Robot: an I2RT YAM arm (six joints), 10 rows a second.
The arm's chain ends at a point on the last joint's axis. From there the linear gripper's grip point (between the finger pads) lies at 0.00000 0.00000 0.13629 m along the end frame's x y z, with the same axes.
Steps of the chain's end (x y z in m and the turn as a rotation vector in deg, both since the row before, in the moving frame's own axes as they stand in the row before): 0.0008 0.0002 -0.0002 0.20 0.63 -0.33; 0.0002 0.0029 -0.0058 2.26 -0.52 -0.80; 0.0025 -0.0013 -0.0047 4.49 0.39 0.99; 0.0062 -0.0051 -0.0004 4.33 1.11 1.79; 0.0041 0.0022 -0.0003 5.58 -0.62 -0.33; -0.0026 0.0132 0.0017 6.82 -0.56 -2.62; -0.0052 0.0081 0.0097 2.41 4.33 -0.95
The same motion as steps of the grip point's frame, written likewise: 0.0023 -0.0003 -0.0002 0.20 0.63 -0.33; -0.0011 -0.0025 -0.0059 2.26 -0.52 -0.80; 0.0035 -0.0120 -0.0051 4.49 0.39 0.99; 0.0090 -0.0153 -0.0008 4.33 1.11 1.79; 0.0026 -0.0110 -0.0010 5.58 -0.62 -0.33; -0.0043 -0.0029 0.0007 6.82 -0.56 -2.62; 0.0050 0.0023 0.0092 2.41 4.33 -0.95
